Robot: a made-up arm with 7 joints. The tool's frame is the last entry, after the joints. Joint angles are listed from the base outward.
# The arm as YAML. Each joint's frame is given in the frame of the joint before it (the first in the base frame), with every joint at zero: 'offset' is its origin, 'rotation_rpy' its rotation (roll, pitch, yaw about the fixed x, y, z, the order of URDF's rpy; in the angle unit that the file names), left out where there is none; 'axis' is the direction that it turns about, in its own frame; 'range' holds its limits. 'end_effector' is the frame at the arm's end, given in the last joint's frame.
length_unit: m
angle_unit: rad
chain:
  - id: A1
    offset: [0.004, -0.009, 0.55]
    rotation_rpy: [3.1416, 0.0, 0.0]
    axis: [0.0, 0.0, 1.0]
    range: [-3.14, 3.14]
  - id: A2
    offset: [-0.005, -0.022, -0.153]
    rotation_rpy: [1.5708, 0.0, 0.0]
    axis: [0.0, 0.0, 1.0]
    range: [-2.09, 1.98]
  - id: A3
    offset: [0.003, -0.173, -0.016]
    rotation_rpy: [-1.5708, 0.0, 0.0]
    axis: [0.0, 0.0, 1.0]
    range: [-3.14, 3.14]
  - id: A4
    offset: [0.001, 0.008, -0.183]
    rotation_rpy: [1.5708, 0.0, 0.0]
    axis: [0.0, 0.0, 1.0]
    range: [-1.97, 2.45]
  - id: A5
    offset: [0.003, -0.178, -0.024]
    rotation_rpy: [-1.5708, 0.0, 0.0]
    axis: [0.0, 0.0, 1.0]
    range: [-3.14, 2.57]
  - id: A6
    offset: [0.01, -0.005, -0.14]
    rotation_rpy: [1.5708, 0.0, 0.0]
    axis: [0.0, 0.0, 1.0]
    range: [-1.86, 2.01]
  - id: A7
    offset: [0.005, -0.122, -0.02]
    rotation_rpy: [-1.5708, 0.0, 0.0]
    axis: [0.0, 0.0, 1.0]
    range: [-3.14, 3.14]
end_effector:
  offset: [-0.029, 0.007, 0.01]
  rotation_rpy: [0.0, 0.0, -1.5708]
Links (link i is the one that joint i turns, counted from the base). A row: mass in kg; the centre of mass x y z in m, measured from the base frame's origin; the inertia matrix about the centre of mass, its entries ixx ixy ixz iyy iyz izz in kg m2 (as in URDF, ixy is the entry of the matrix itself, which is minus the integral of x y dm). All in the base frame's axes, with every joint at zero. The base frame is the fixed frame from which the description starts. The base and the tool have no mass.
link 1: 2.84; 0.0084 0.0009 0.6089; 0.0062 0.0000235 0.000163 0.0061 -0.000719 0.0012
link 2: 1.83; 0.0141 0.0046 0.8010; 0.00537 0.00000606 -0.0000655 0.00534 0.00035 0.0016
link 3: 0.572; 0.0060 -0.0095 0.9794; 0.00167 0 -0.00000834 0.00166 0.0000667 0.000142
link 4: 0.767; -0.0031 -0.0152 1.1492; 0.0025 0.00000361 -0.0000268 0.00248 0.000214 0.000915
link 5: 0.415; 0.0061 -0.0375 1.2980; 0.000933 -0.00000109 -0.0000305 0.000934 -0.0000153 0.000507
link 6: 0.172; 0.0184 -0.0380 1.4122; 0.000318 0 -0.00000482 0.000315 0.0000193 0.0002
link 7: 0.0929; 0.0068 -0.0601 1.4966; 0.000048 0 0 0.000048 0 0.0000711
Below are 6 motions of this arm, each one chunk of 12 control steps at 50 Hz.
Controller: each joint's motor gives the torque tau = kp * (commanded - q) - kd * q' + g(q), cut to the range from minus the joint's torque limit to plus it. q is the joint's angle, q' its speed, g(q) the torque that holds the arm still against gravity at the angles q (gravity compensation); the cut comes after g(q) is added. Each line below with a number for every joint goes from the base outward.
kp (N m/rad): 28 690 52 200 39 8.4 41
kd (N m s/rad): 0.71 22 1.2 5.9 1 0.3 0.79
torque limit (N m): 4.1 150 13 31 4.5 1.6 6.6
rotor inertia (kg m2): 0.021 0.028 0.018 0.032 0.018 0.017 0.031
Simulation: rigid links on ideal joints. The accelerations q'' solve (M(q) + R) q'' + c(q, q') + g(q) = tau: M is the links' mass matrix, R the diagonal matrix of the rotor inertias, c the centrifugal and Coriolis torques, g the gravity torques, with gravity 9.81 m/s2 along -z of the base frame. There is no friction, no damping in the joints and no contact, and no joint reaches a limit. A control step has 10 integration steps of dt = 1/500 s. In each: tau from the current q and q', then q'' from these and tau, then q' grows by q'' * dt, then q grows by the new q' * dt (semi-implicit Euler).
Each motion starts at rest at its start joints. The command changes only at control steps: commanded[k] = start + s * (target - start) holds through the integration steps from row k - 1 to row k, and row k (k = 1, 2, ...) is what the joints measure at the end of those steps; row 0 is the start. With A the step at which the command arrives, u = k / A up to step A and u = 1 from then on. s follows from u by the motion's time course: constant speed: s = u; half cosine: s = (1 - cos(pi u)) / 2; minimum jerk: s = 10 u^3 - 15 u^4 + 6 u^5; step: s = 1 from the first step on.
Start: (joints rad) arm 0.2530 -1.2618 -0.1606 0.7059 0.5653 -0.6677 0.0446
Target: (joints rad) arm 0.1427 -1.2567 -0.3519 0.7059 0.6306 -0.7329 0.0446
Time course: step
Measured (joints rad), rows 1 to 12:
1: 0.2387 -1.2602 -0.2192 0.7048 0.5858 -0.6716 0.0445
2: 0.2152 -1.2577 -0.3096 0.7066 0.6148 -0.6826 0.0444
3: 0.1971 -1.2561 -0.3696 0.7090 0.6323 -0.6984 0.0445
4: 0.1871 -1.2561 -0.3883 0.7091 0.6376 -0.7161 0.0448
5: 0.1818 -1.2568 -0.3812 0.7076 0.6362 -0.7325 0.0449
6: 0.1771 -1.2573 -0.3665 0.7062 0.6333 -0.7450 0.0449
7: 0.1707 -1.2574 -0.3552 0.7055 0.6312 -0.7524 0.0448
8: 0.1625 -1.2572 -0.3500 0.7054 0.6303 -0.7546 0.0447
9: 0.1530 -1.2569 -0.3492 0.7056 0.6302 -0.7528 0.0446
10: 0.1433 -1.2568 -0.3500 0.7057 0.6304 -0.7483 0.0445
11: 0.1340 -1.2567 -0.3506 0.7057 0.6305 -0.7427 0.0445
12: 0.1255 -1.2567 -0.3504 0.7056 0.6304 -0.7371 0.0445

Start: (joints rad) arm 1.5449 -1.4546 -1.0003 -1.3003 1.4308 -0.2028 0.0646
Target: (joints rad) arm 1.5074 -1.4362 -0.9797 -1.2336 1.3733 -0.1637 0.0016
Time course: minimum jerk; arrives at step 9
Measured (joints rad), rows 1 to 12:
1: 1.5448 -1.4545 -1.0001 -1.3001 1.4306 -0.2028 0.0644
2: 1.5443 -1.4541 -0.9991 -1.2984 1.4291 -0.2025 0.0631
3: 1.5427 -1.4528 -0.9965 -1.2936 1.4248 -0.2016 0.0590
4: 1.5399 -1.4506 -0.9920 -1.2850 1.4171 -0.1995 0.0506
5: 1.5361 -1.4476 -0.9864 -1.2732 1.4064 -0.1958 0.0381
6: 1.5316 -1.4443 -0.9811 -1.2601 1.3946 -0.1904 0.0232
7: 1.5273 -1.4411 -0.9775 -1.2481 1.3839 -0.1837 0.0090
8: 1.5236 -1.4386 -0.9766 -1.2393 1.3763 -0.1762 -0.0014
9: 1.5208 -1.4370 -0.9782 -1.2344 1.3726 -0.1688 -0.0062
10: 1.5186 -1.4362 -0.9810 -1.2326 1.3717 -0.1625 -0.0059
11: 1.5164 -1.4357 -0.9834 -1.2324 1.3721 -0.1577 -0.0027
12: 1.5140 -1.4356 -0.9847 -1.2326 1.3728 -0.1547 0.0009

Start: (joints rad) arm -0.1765 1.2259 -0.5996 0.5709 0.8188 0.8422 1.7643
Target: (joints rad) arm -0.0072 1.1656 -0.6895 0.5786 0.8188 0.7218 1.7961
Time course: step
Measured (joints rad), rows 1 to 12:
1: -0.1676 1.2108 -0.6219 0.5875 0.8194 0.8343 1.7720
2: -0.1530 1.1917 -0.6655 0.5913 0.8178 0.8161 1.7867
3: -0.1383 1.1761 -0.7025 0.5850 0.8158 0.7883 1.7993
4: -0.1246 1.1654 -0.7218 0.5777 0.8149 0.7546 1.8054
5: -0.1111 1.1600 -0.7247 0.5735 0.8154 0.7209 1.8051
6: -0.0968 1.1589 -0.7178 0.5726 0.8167 0.6932 1.8011
7: -0.0811 1.1602 -0.7076 0.5741 0.8179 0.6754 1.7966
8: -0.0640 1.1626 -0.6983 0.5763 0.8186 0.6688 1.7936
9: -0.0456 1.1647 -0.6918 0.5783 0.8189 0.6722 1.7929
10: -0.0266 1.1661 -0.6881 0.5794 0.8190 0.6827 1.7937
11: -0.0076 1.1667 -0.6862 0.5796 0.8189 0.6968 1.7952
12: 0.0110 1.1667 -0.6852 0.5792 0.8190 0.7112 1.7964

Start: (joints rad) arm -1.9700 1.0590 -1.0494 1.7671 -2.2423 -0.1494 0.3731
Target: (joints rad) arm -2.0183 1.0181 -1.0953 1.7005 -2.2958 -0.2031 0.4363
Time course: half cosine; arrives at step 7
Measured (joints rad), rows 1 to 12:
1: -1.9703 1.0584 -1.0491 1.7662 -2.2431 -0.1499 0.3738
2: -1.9712 1.0559 -1.0485 1.7624 -2.2466 -0.1523 0.3773
3: -1.9728 1.0510 -1.0490 1.7542 -2.2538 -0.1579 0.3855
4: -1.9750 1.0441 -1.0527 1.7419 -2.2643 -0.1670 0.3986
5: -1.9772 1.0360 -1.0608 1.7276 -2.2762 -0.1787 0.4148
6: -1.9795 1.0284 -1.0729 1.7140 -2.2869 -0.1907 0.4304
7: -1.9820 1.0225 -1.0873 1.7039 -2.2942 -0.2005 0.4416
8: -1.9854 1.0189 -1.1006 1.6987 -2.2974 -0.2062 0.4462
9: -1.9907 1.0172 -1.1093 1.6971 -2.2978 -0.2076 0.4449
10: -1.9980 1.0166 -1.1121 1.6974 -2.2971 -0.2061 0.4407
11: -2.0070 1.0166 -1.1101 1.6983 -2.2964 -0.2032 0.4364
12: -2.0167 1.0170 -1.1053 1.6993 -2.2960 -0.2004 0.4338

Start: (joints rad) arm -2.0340 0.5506 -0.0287 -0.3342 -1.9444 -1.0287 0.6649
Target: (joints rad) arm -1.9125 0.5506 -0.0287 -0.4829 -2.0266 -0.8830 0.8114
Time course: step
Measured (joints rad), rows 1 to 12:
1: -2.0311 0.5607 -0.0341 -0.3868 -1.9740 -1.0174 0.6996
2: -2.0183 0.5602 -0.0356 -0.4342 -2.0123 -0.9899 0.7650
3: -1.9949 0.5539 -0.0298 -0.4638 -2.0327 -0.9530 0.8224
4: -1.9641 0.5482 -0.0222 -0.4806 -2.0358 -0.9136 0.8521
5: -1.9308 0.5452 -0.0183 -0.4885 -2.0310 -0.8783 0.8535
6: -1.8995 0.5446 -0.0195 -0.4907 -2.0258 -0.8519 0.8375
7: -1.8739 0.5458 -0.0246 -0.4896 -2.0232 -0.8368 0.8177
8: -1.8556 0.5475 -0.0309 -0.4872 -2.0231 -0.8332 0.8035
9: -1.8454 0.5492 -0.0360 -0.4849 -2.0241 -0.8391 0.7983
10: -1.8430 0.5504 -0.0387 -0.4834 -2.0251 -0.8512 0.8006
11: -1.8474 0.5510 -0.0390 -0.4826 -2.0257 -0.8659 0.8063
12: -1.8575 0.5512 -0.0375 -0.4823 -2.0259 -0.8801 0.8118

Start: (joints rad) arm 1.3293 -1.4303 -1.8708 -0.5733 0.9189 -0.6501 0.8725
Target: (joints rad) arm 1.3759 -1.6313 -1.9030 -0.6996 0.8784 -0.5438 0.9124
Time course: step
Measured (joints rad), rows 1 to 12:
1: 1.3383 -1.4899 -1.9543 -0.6370 0.9066 -0.6279 0.8822
2: 1.3454 -1.5577 -1.9855 -0.6801 0.8829 -0.5950 0.8995
3: 1.3527 -1.6008 -1.9434 -0.6908 0.8695 -0.5637 0.9145
4: 1.3600 -1.6256 -1.8819 -0.6915 0.8701 -0.5401 0.9226
5: 1.3656 -1.6390 -1.8378 -0.6914 0.8771 -0.5281 0.9236
6: 1.3691 -1.6446 -1.8231 -0.6922 0.8832 -0.5271 0.9200
7: 1.3709 -1.6447 -1.8337 -0.6937 0.8853 -0.5334 0.9151
8: 1.3717 -1.6413 -1.8585 -0.6957 0.8840 -0.5422 0.9113
9: 1.3722 -1.6366 -1.8864 -0.6977 0.8812 -0.5494 0.9095
10: 1.3731 -1.6321 -1.9088 -0.6996 0.8784 -0.5530 0.9095
11: 1.3746 -1.6290 -1.9219 -0.7010 0.8765 -0.5528 0.9106
12: 1.3768 -1.6276 -1.9256 -0.7015 0.8759 -0.5499 0.9119

